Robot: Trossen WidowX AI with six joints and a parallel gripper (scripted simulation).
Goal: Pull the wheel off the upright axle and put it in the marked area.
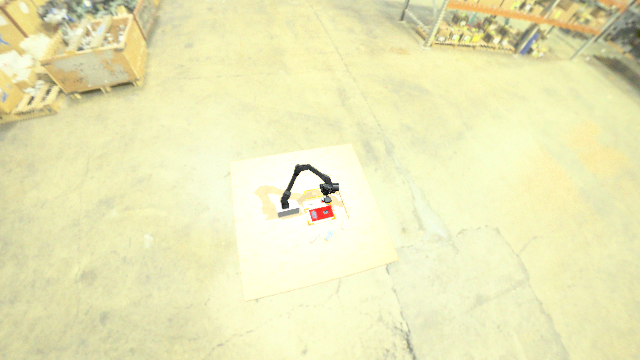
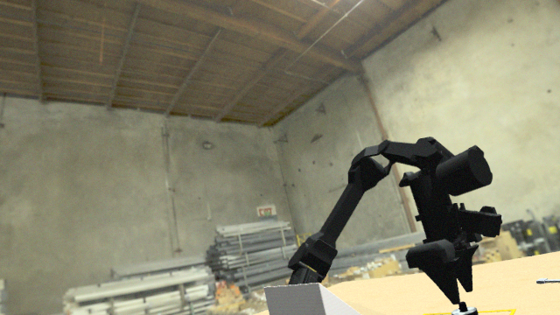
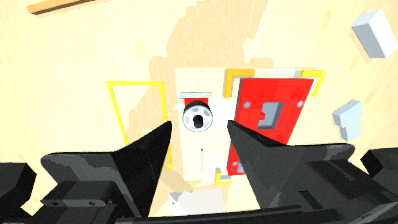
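The white wheel is 1 cm behind my gripper tip and 3 cm below it. From my gripper tip the other things lie so: black axle (1 cm behind, 3 cm below).
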